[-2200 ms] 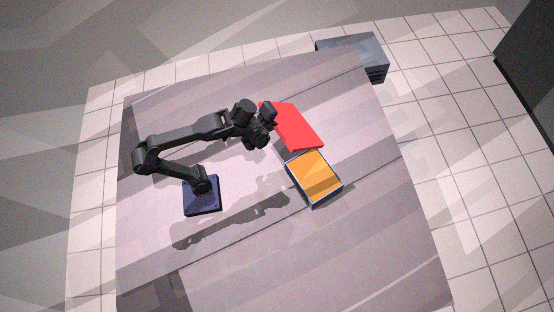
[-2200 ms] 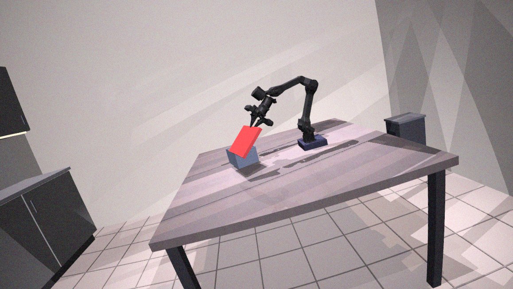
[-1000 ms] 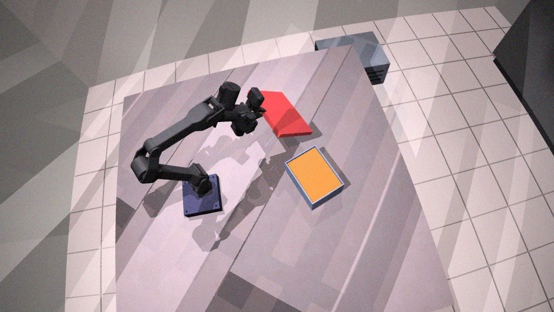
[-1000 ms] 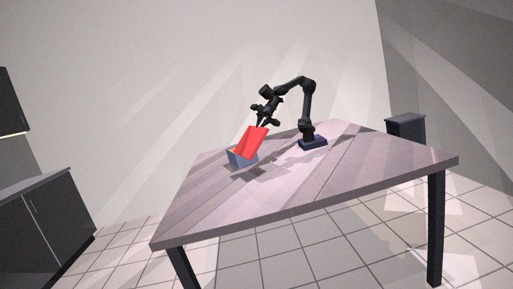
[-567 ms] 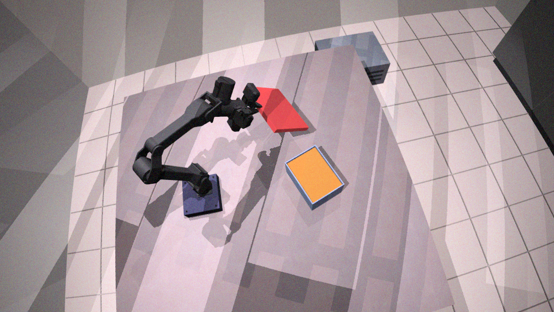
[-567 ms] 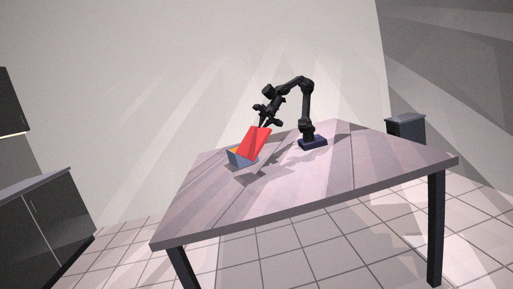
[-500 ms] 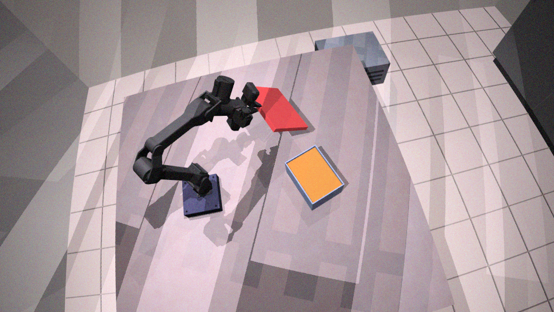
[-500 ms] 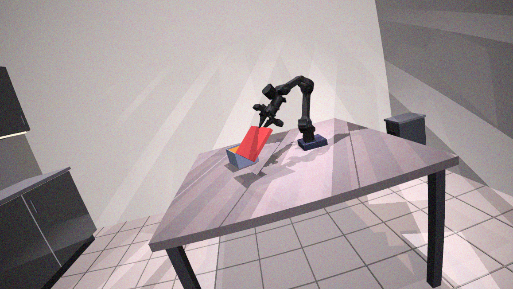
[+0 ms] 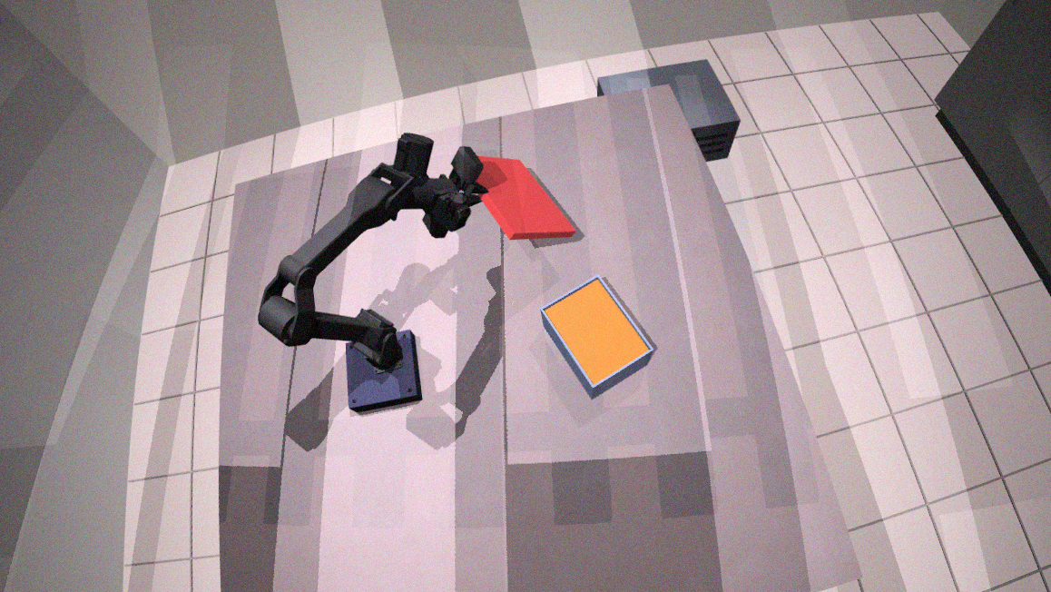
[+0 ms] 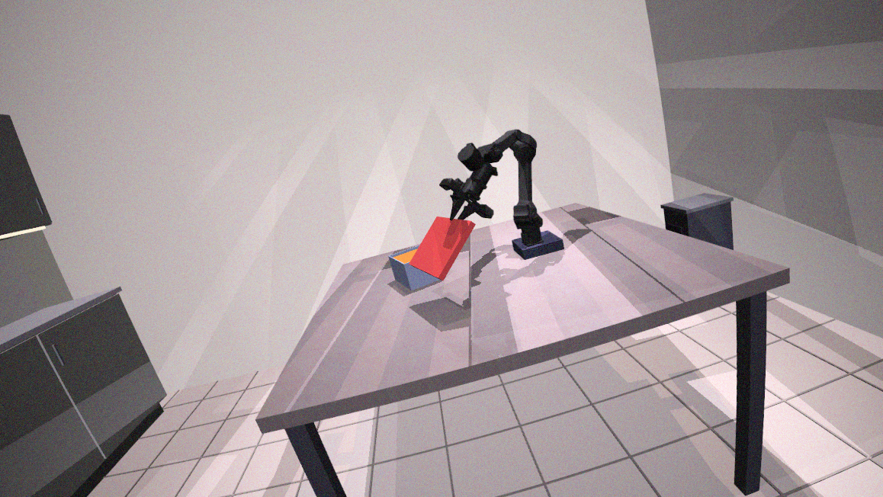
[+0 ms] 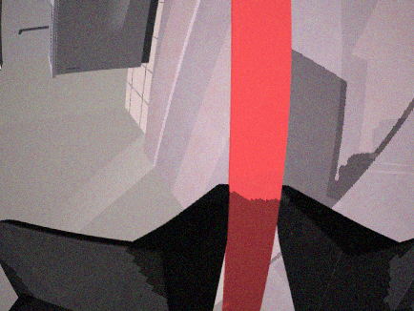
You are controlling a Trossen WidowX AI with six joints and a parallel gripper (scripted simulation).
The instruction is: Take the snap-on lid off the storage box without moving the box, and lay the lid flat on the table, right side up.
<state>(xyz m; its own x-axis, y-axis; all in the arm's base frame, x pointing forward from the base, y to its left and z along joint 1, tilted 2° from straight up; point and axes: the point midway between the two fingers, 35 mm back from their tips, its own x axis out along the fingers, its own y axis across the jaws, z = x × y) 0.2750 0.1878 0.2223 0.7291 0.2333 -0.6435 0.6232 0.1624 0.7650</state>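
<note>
My gripper tip is 60 mm short of the red lid, 50 mm above it and 20 mm to the right of it. Round my gripper tip: storage box (290 mm to the right, 180 mm below, 140 mm ahead).
</note>
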